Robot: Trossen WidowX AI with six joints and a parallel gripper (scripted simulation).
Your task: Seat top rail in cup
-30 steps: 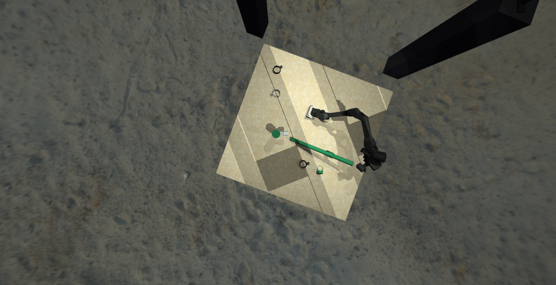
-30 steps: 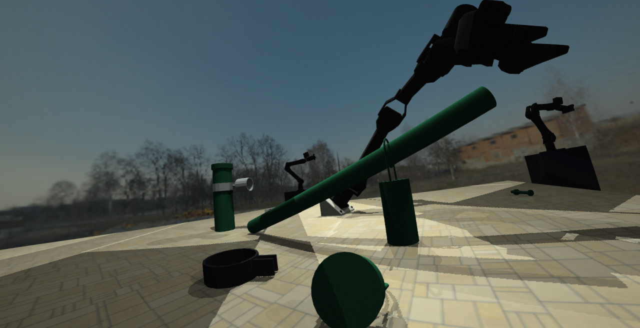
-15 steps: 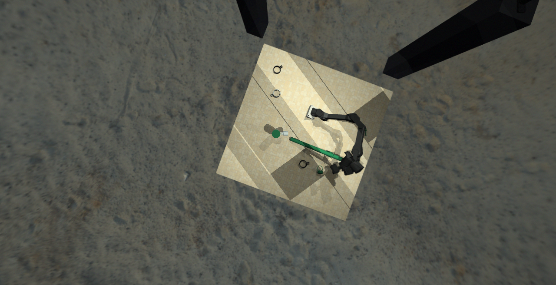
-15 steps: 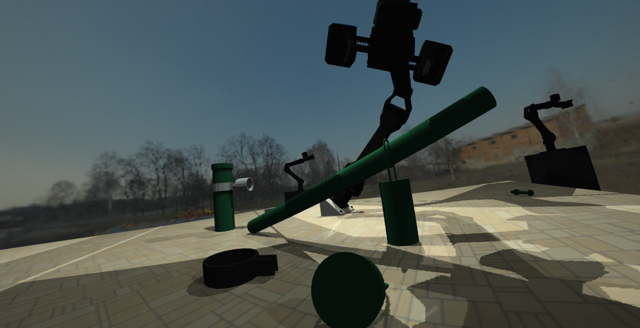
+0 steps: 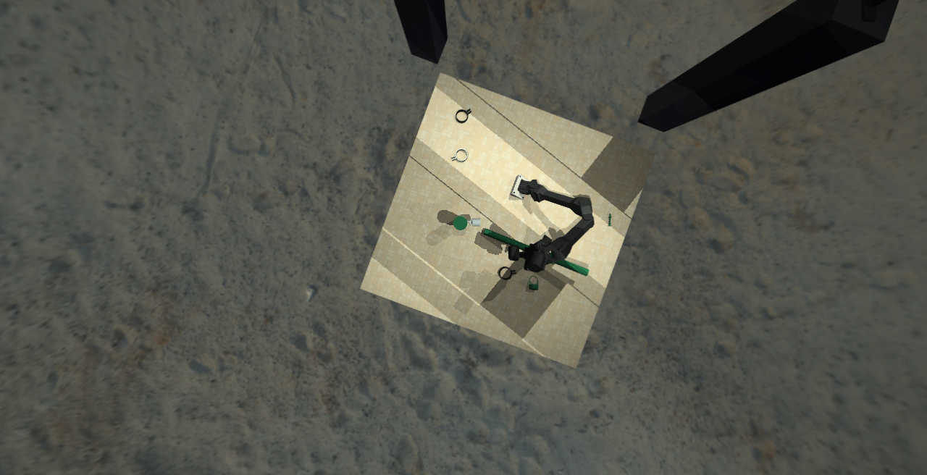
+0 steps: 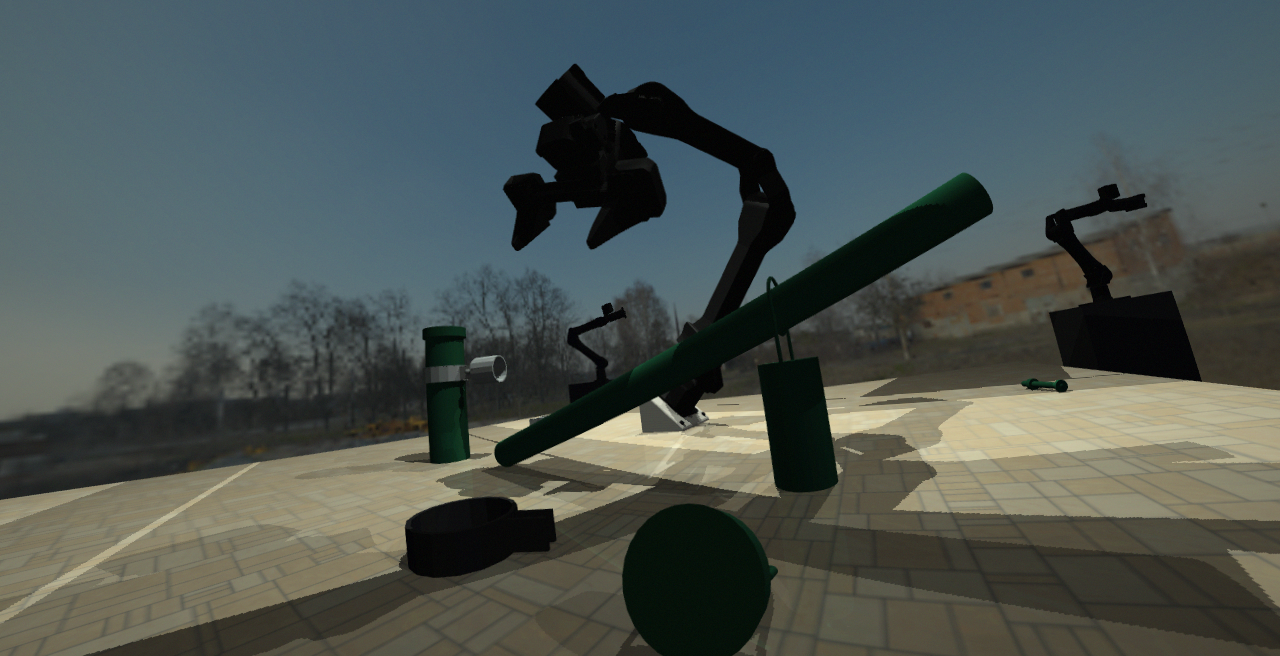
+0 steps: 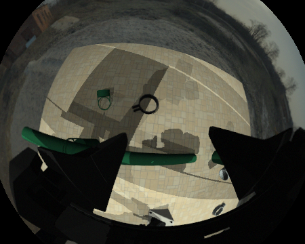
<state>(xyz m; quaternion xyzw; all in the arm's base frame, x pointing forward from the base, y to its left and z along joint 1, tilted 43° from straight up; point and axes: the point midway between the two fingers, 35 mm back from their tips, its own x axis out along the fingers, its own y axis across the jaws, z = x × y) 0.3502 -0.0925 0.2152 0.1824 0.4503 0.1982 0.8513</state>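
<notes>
Now: gripper tip 26 cm to the left of the rail-end cup, 10 cm above it and 9 cm past it. The rest, counted from my gripper tip: green bolt (46 cm to the left, 37 cm behind, 23 cm below); short green post (19 cm to the left, 13 cm below, 6 cm behind).
</notes>
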